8 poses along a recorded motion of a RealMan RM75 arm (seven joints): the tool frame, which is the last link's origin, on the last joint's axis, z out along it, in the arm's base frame.
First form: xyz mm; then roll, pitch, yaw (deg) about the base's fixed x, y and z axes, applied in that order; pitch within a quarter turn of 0, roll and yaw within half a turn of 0.
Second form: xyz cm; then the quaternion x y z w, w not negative. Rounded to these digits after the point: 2 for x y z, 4 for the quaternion.
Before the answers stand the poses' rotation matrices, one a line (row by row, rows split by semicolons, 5 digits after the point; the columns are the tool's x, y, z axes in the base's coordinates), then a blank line. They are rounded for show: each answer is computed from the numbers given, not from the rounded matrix.
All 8 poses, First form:
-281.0, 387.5, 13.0, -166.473, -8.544, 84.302
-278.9, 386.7, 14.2, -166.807, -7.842, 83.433
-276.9, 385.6, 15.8, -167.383, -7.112, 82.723
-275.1, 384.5, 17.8, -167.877, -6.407, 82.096
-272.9, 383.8, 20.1, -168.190, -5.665, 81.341
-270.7, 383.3, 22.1, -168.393, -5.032, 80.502
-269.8, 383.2, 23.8, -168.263, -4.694, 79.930
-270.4, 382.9, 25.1, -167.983, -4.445, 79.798
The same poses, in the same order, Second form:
0.09818 0.97091 -0.21841; 0.98402 -0.06195 0.16696; 0.14857 -0.23131 -0.96147
0.11330 0.97078 -0.21154; 0.98415 -0.08041 0.15807; 0.13644 -0.22610 -0.96450
0.12569 0.97142 -0.20137; 0.98431 -0.09678 0.14751; 0.12381 -0.21675 -0.96834
0.13665 0.97163 -0.19301; 0.98431 -0.11123 0.13694; 0.11159 -0.20870 -0.97159
0.14982 0.97072 -0.18779; 0.98377 -0.12739 0.12633; 0.09871 -0.20367 -0.97405
0.16438 0.96903 -0.18426; 0.98249 -0.14423 0.11794; 0.08771 -0.20042 -0.97578
0.17426 0.96692 -0.18628; 0.98129 -0.15481 0.11446; 0.08183 -0.20274 -0.97581
0.17659 0.96548 -0.19148; 0.98123 -0.15736 0.11148; 0.07750 -0.20758 -0.97514

-28.10, 38.75, 1.30, -0.7283, -0.6711, 0.0240, 0.1367
-27.89, 38.67, 1.42, -0.7345, -0.6654, 0.0256, 0.1308
-27.69, 38.56, 1.58, -0.7401, -0.6607, 0.0262, 0.1231
-27.51, 38.45, 1.78, -0.7449, -0.6564, 0.0273, 0.1160
-27.29, 38.38, 2.01, -0.7502, -0.6513, 0.0297, 0.1100
-27.07, 38.33, 2.21, -0.7557, -0.6456, 0.0319, 0.1053
-26.98, 38.32, 2.38, -0.7591, -0.6416, 0.0344, 0.1045
-27.04, 38.29, 2.51, -0.7598, -0.6405, 0.0375, 0.1050

